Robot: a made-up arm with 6 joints.
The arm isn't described. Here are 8 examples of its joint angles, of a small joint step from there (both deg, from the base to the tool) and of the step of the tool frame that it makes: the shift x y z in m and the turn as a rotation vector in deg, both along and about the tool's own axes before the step.
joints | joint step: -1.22 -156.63 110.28 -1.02 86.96 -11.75 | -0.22 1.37 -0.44 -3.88 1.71 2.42
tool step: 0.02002 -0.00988 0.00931 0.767 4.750 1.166
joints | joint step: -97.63 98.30 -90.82 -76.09 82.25 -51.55 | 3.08 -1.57 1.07 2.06 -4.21 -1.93
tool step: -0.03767 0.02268 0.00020 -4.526 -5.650 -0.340
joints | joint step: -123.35 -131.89 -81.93 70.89 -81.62 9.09 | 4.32 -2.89 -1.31 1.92 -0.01 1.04
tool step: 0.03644 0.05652 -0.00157 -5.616 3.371 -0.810
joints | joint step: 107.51 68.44 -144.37 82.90 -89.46 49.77 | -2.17 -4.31 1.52 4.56 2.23 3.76
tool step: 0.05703 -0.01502 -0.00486 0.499 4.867 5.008
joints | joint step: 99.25 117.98 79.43 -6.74 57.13 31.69 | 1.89 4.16 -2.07 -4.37 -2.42 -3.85
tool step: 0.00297 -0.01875 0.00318 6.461 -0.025 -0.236
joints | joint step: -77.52 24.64 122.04 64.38 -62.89 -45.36 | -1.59 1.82 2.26 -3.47 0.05 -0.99
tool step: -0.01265 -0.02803 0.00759 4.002 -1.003 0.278
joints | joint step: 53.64 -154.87 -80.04 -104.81 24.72 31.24 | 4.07 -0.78 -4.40 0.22 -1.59 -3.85
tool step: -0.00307 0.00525 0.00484 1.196 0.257 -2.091
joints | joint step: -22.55 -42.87 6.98 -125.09 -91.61 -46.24 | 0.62 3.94 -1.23 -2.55 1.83 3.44
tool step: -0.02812 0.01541 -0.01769 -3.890 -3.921 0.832
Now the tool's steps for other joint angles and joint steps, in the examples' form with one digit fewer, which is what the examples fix.
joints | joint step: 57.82 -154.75 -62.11 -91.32 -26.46 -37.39 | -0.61 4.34 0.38 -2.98 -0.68 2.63
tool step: -0.0212 -0.0125 -0.0160 0.48 -5.13 2.36
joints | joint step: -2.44 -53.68 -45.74 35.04 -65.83 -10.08 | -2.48 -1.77 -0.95 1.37 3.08 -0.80
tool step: 0.0208 -0.0197 0.0040 3.57 3.05 -2.59
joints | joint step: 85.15 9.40 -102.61 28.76 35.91 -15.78 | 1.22 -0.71 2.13 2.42 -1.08 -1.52
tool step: -0.0162 0.0053 -0.0218 -2.07 -4.39 0.32
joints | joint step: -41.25 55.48 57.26 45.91 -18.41 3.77 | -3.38 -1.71 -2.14 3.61 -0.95 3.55
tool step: 0.0381 0.0037 0.0202 -2.39 4.76 2.43
